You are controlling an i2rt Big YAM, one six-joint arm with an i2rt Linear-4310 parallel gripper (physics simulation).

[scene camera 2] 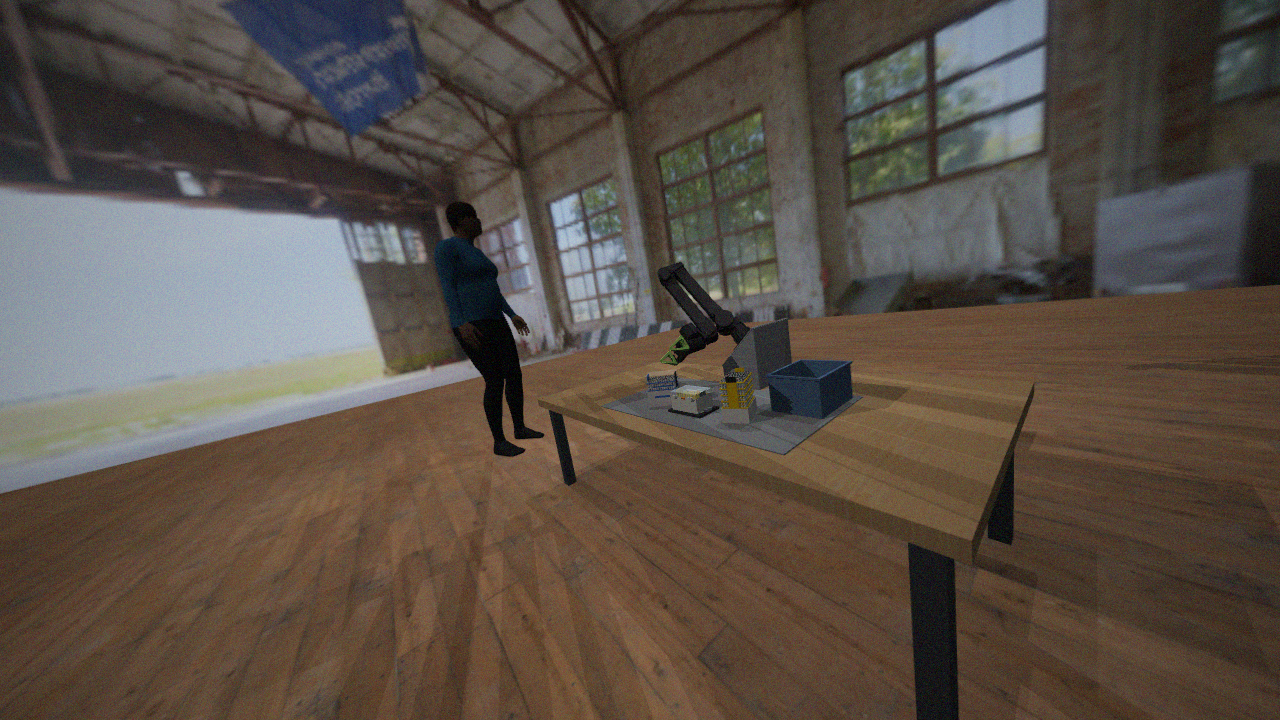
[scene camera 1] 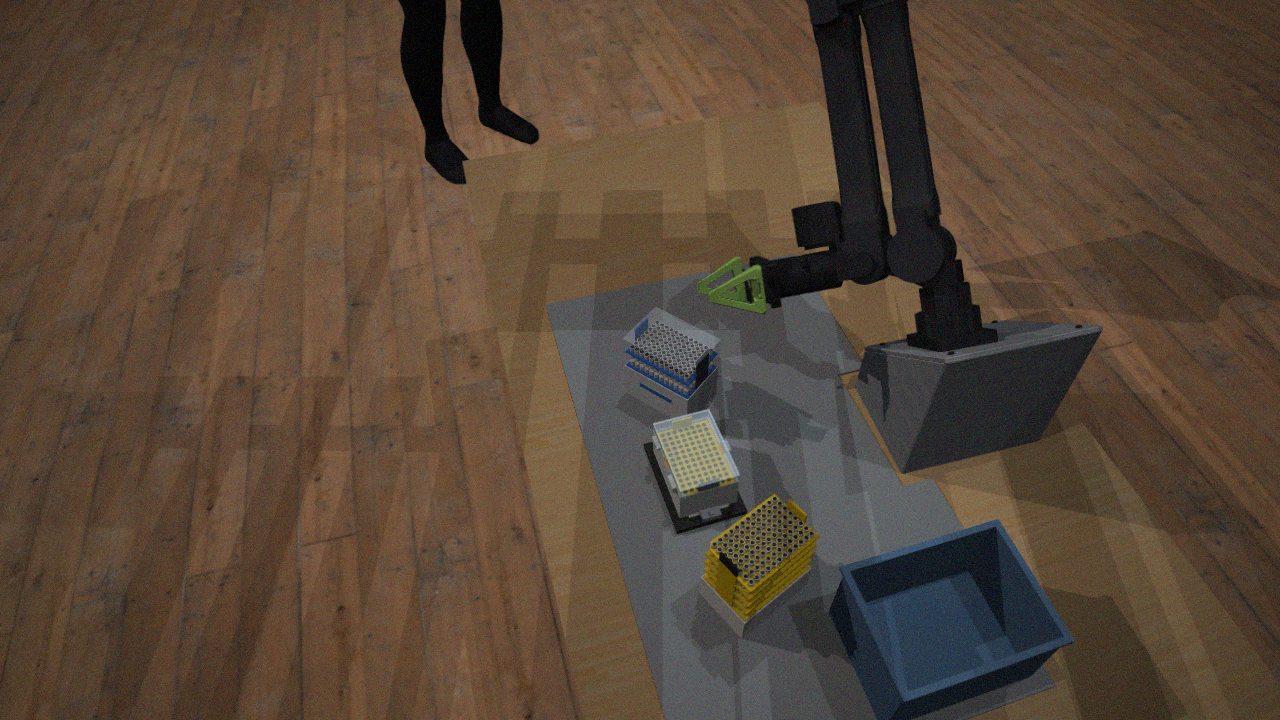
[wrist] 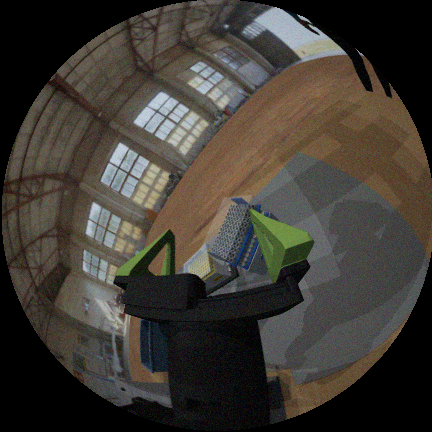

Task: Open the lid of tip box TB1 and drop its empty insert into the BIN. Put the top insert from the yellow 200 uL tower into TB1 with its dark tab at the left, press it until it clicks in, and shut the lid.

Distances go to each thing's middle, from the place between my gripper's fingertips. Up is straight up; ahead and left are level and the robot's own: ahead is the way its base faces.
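There is the blue bin (scene camera 1: pixel 939 622), and measured from my hand it sits 20 cm behind, 49 cm to the left and 12 cm below.
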